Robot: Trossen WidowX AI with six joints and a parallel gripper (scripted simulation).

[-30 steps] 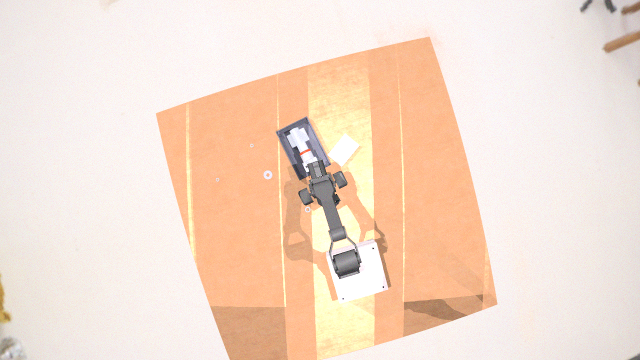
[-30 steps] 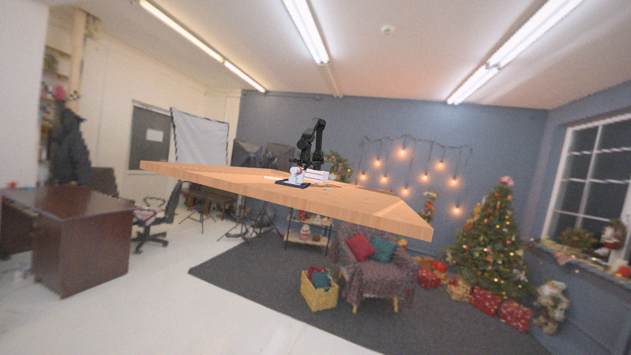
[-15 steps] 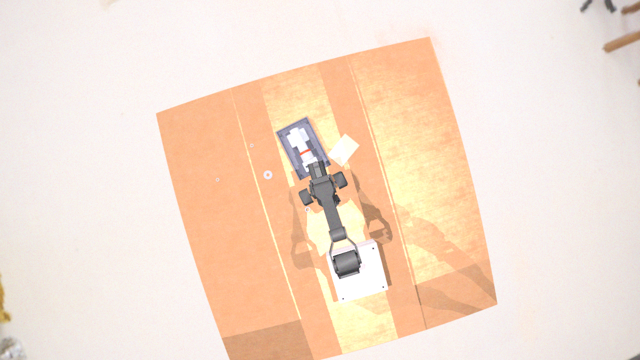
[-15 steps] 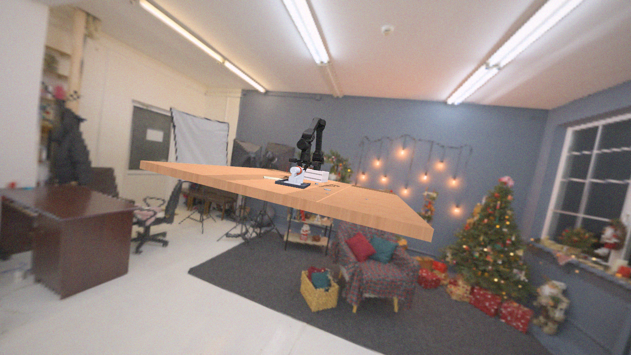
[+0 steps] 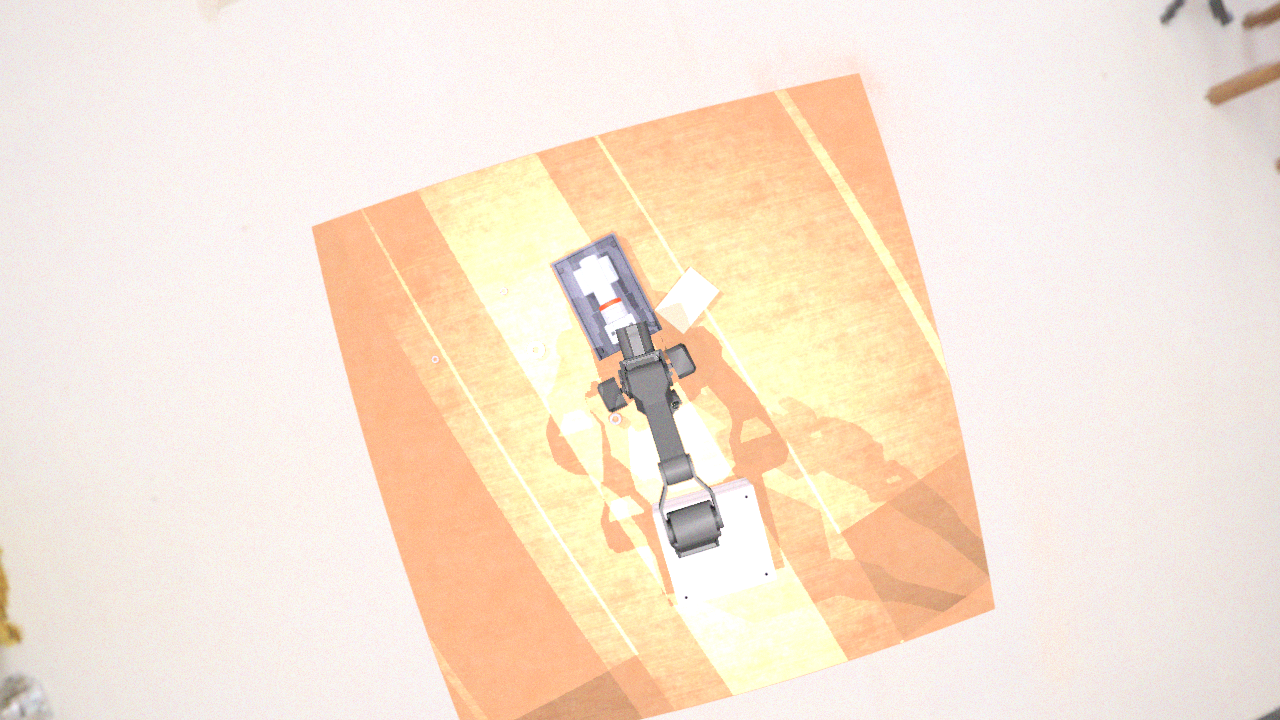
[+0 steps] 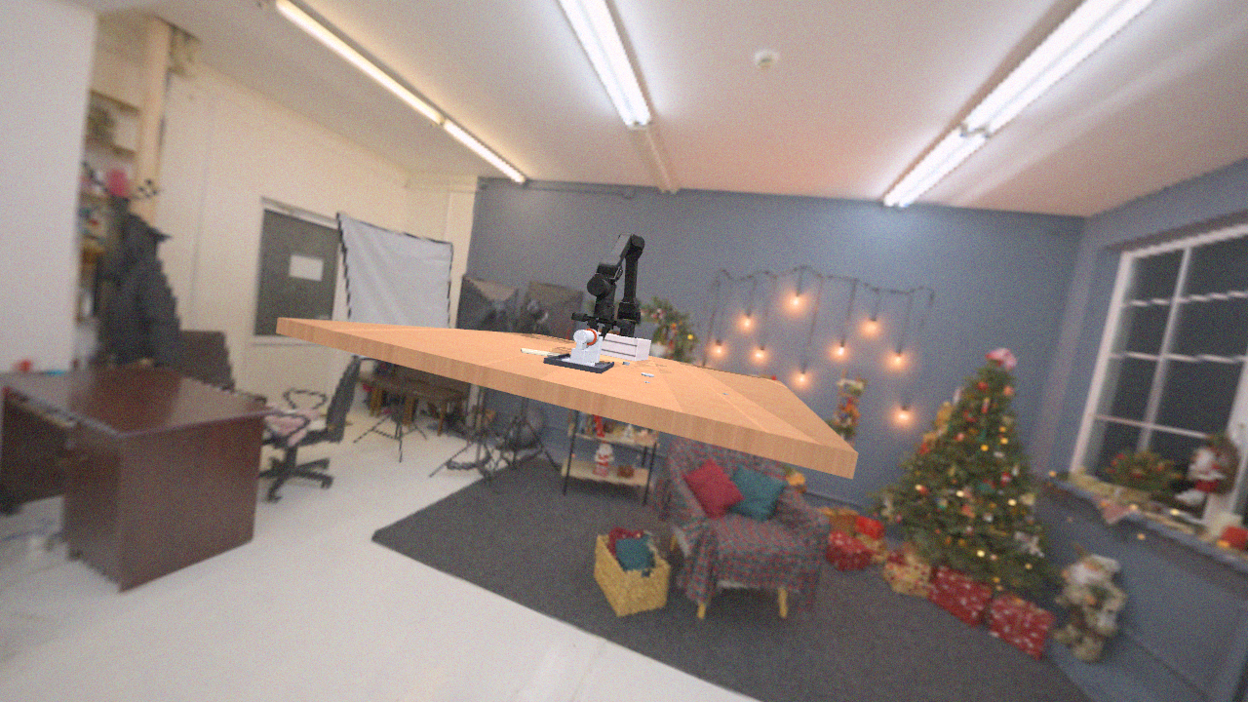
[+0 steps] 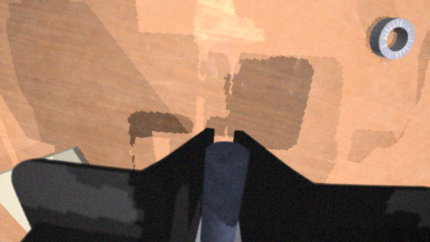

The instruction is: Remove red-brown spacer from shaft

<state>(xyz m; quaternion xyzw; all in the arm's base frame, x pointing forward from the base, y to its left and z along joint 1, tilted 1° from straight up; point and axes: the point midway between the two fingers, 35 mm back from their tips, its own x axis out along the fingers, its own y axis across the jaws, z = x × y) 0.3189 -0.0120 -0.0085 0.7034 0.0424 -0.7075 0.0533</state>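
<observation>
Right now the dark grey shaft is 80 mm ahead of my gripper tip, 10 mm to the left of it and 30 mm above it. The rest, counted from my gripper tip: red-brown spacer: 160 mm ahead, 20 mm to the left, 30 mm above; then cream flat block: 120 mm ahead, 130 mm to the right, 40 mm below.
</observation>
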